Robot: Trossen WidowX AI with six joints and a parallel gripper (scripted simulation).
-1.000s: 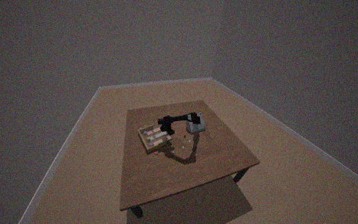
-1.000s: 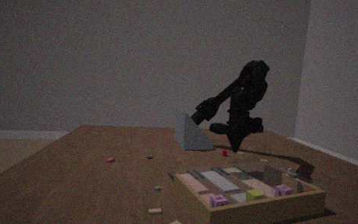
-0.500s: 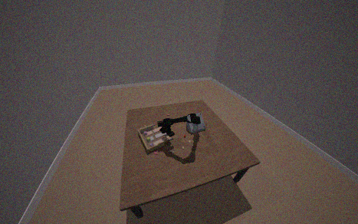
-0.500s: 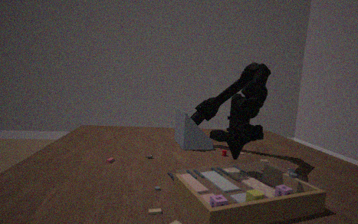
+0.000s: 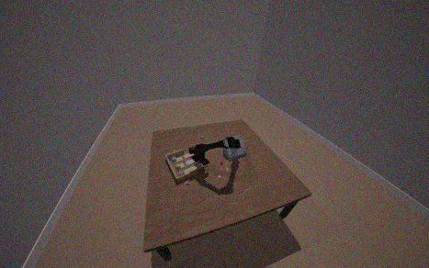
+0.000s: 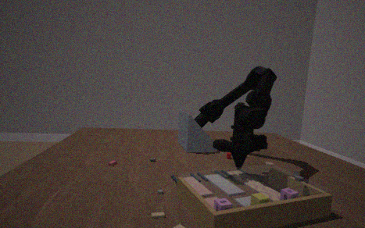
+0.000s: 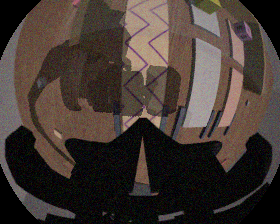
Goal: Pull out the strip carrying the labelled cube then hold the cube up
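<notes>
The tan strip is 8 cm ahead of my gripper tip, 4 cm to the left of it and 2 cm below it.
</notes>
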